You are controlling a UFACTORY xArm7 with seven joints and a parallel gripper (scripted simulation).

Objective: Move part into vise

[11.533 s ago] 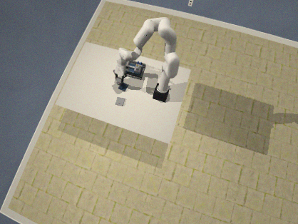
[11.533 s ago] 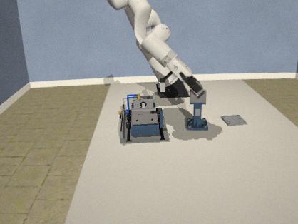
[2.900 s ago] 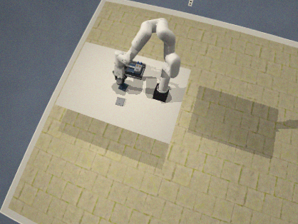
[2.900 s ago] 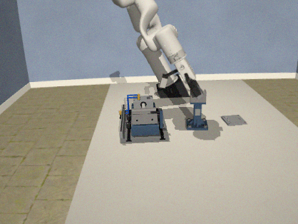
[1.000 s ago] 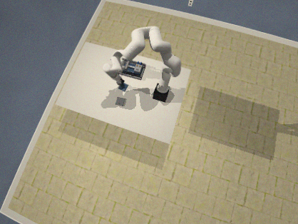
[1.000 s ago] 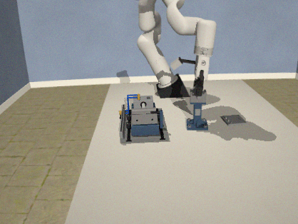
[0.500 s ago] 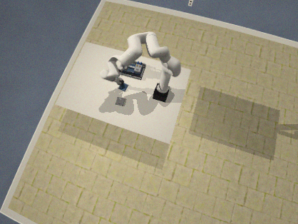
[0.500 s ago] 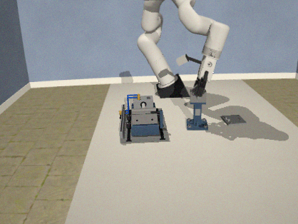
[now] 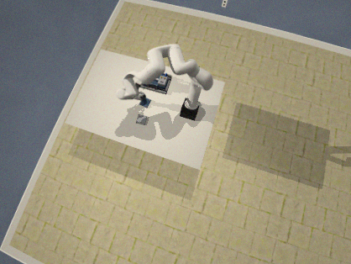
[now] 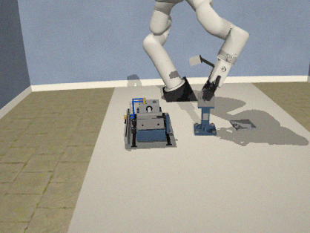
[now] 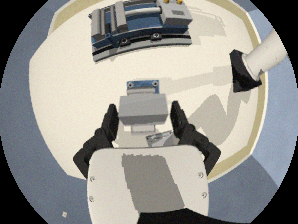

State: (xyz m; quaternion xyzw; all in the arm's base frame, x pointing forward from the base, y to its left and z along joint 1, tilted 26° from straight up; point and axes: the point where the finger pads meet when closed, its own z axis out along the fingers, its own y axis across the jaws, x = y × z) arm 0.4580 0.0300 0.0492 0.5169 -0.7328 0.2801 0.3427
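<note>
Right now the part is 10 mm to the right of my hand and 10 mm below it. Round my hand: V-block post: 110 mm below; then air cylinder: 210 mm to the right, 150 mm behind, 90 mm below; then infeed plate: 180 mm to the left, 160 mm below.
</note>
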